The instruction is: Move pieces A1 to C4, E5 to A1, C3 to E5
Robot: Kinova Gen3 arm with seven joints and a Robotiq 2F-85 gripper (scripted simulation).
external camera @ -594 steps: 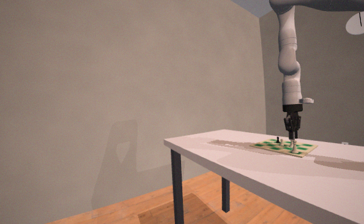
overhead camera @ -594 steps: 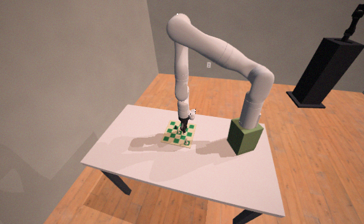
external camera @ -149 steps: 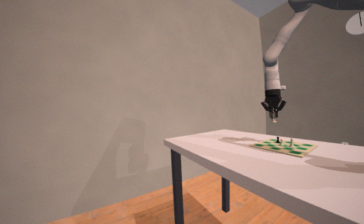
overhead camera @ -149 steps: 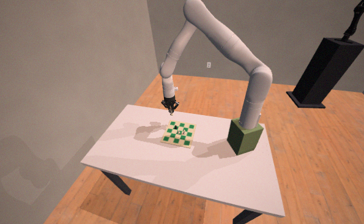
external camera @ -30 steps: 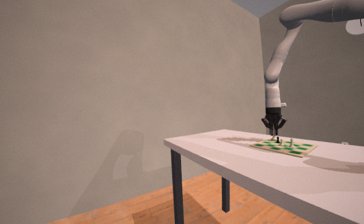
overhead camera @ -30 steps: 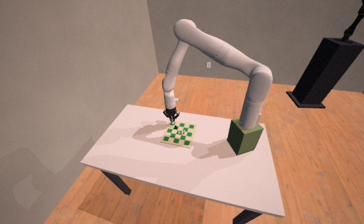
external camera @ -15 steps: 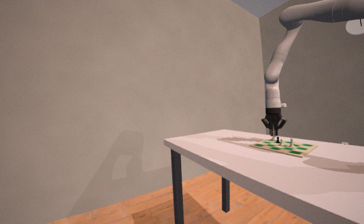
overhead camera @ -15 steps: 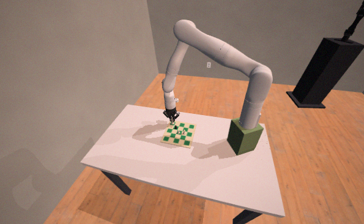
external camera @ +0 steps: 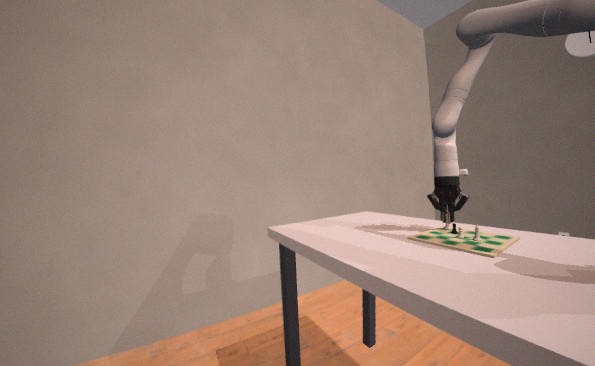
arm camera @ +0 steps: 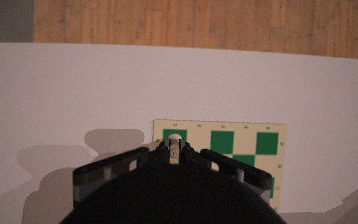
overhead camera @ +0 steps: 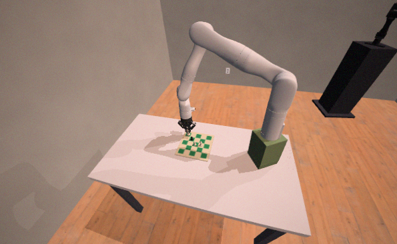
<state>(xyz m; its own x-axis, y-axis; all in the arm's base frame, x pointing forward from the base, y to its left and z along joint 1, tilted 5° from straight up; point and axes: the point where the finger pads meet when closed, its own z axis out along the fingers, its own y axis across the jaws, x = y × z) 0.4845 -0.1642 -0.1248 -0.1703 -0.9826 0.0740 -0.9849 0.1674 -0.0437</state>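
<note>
The tall white piece is 1 cm below my hand. From my hand the other things lie so: black pawn (5 cm to the left, 3 cm below, 3 cm behind); then chessboard (9 cm to the left, 6 cm behind, 4 cm below).
</note>
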